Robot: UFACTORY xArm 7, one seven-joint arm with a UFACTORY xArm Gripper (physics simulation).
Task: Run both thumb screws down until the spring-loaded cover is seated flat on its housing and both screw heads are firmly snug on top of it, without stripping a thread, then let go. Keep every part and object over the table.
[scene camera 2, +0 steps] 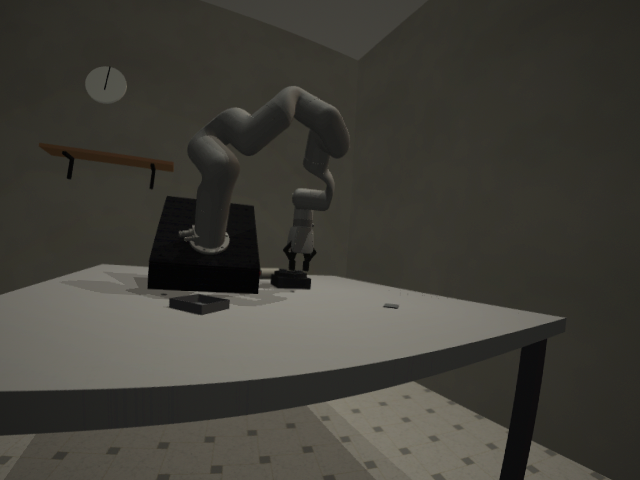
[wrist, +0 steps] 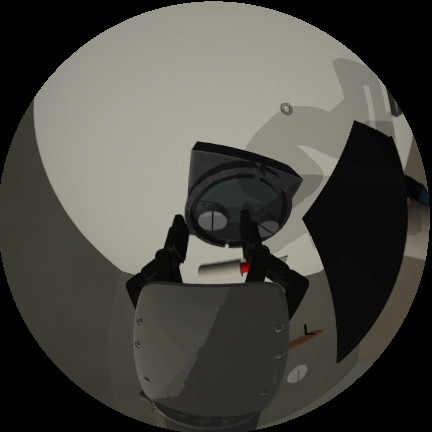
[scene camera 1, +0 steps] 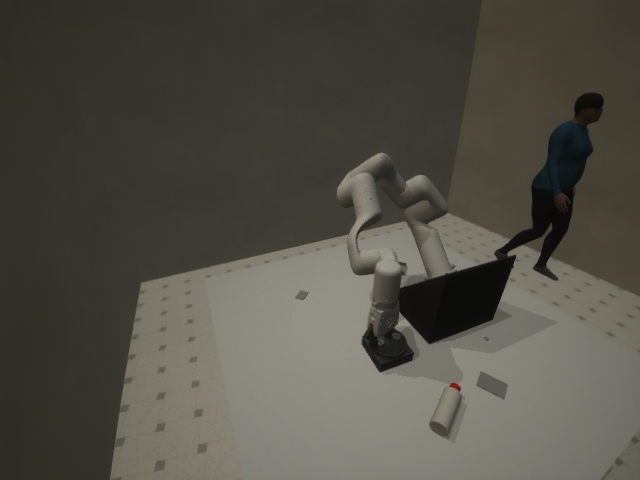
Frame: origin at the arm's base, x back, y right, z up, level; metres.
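Seen in the pictures: gripper, fingertip midpoint: (scene camera 2: 298, 270) (wrist: 212, 220) (scene camera 1: 379, 342); arm's base, origin of the base link: (scene camera 2: 209, 240).
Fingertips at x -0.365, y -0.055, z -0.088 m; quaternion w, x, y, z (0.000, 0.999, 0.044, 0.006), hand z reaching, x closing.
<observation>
Pixels of each thing's top centre, then the offset from my fingertips to it.
- black square housing, middle of its top: (wrist: 240, 219) (scene camera 1: 387, 340) (scene camera 2: 290, 272) dy -0.006, dx +0.031, dz -0.007 m
- white bottle, middle of its top: (wrist: 224, 278) (scene camera 1: 449, 401) (scene camera 2: 266, 268) dy -0.255, dx +0.024, dz -0.013 m
- grey plate, middle of its top: (scene camera 1: 492, 384) dy -0.285, dx +0.213, dz -0.060 m
- ring, middle of its top: (wrist: 286, 108) dy +0.118, dx +0.088, dz -0.061 m
- small grey piece, middle of its top: (scene camera 2: 391, 305) (scene camera 1: 301, 294) dy +0.425, dx -0.062, dz -0.060 m
- tray, middle of its top: (scene camera 2: 200, 298) dy +0.345, dx +0.439, dz -0.043 m
The black square housing (scene camera 1: 397, 361) (scene camera 2: 291, 283) (wrist: 200, 164) stands on the table. Its round dark cover (wrist: 232, 192) lies inside a raised ring. Two grey slotted screw heads show on the cover, the left one (wrist: 212, 221) and the right one (wrist: 269, 228), partly behind a finger. Whether the cover is flat and the heads touch it cannot be told. My gripper (scene camera 1: 381, 336) (scene camera 2: 298, 267) (wrist: 212, 220) is open and empty, pointing down over the housing. In the wrist view its fingers stand either side of the left head, the right finger between the two heads.
A black block (scene camera 1: 467, 299) (scene camera 2: 204, 277) (wrist: 362, 225) stands beside the housing. A white bottle (scene camera 1: 445, 410) (wrist: 220, 270) with a red cap lies near a grey plate (scene camera 1: 491, 384). A ring (wrist: 282, 108), a small grey piece (scene camera 1: 301, 295) (scene camera 2: 391, 305) and a tray (scene camera 2: 185, 306) are on the table.
</observation>
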